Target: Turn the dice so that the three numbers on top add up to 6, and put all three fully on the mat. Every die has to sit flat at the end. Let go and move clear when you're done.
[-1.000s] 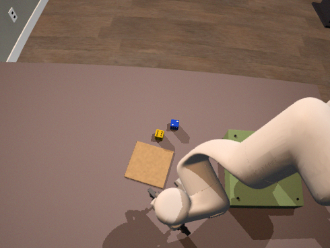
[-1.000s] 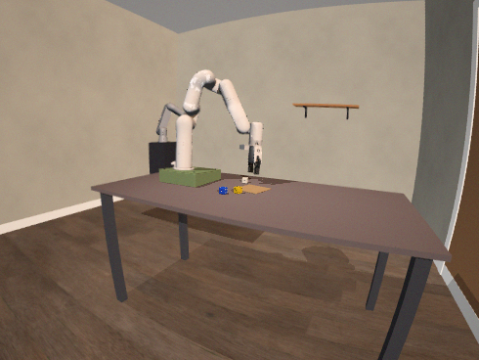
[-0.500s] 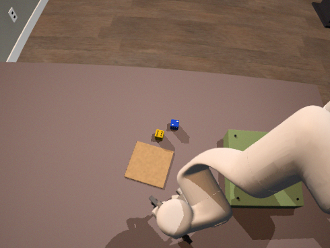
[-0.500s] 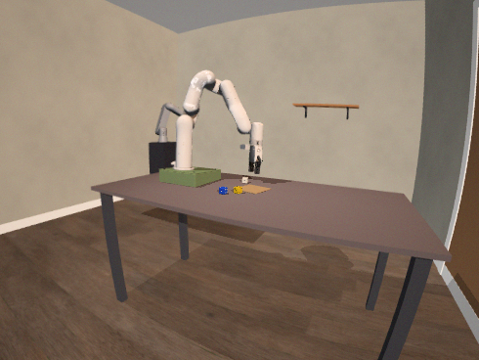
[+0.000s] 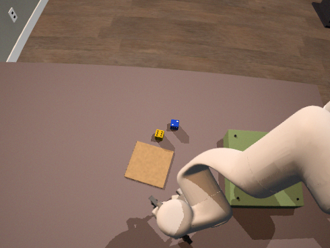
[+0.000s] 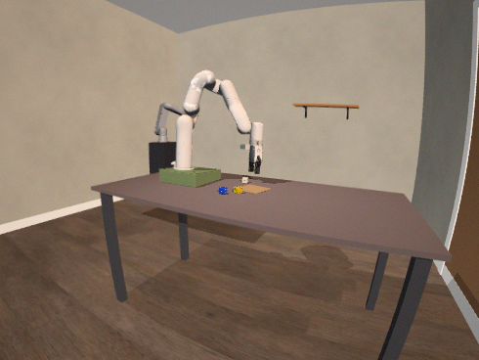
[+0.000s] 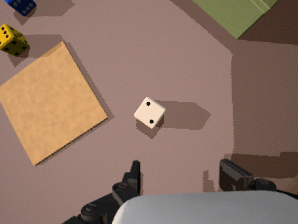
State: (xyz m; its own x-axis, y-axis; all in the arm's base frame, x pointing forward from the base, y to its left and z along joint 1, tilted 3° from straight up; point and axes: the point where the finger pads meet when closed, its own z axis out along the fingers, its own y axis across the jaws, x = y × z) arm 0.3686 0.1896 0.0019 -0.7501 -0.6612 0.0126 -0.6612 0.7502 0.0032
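Now: the white die 3 cm behind my hand, 7 cm to the right of it and 4 cm below it. Also, from my hand: yellow die 3 cm ahead, 30 cm to the right, 4 cm below; then blue die 3 cm behind, 35 cm to the right, 4 cm below; then tan mat 6 cm ahead, 20 cm to the right, 6 cm below.
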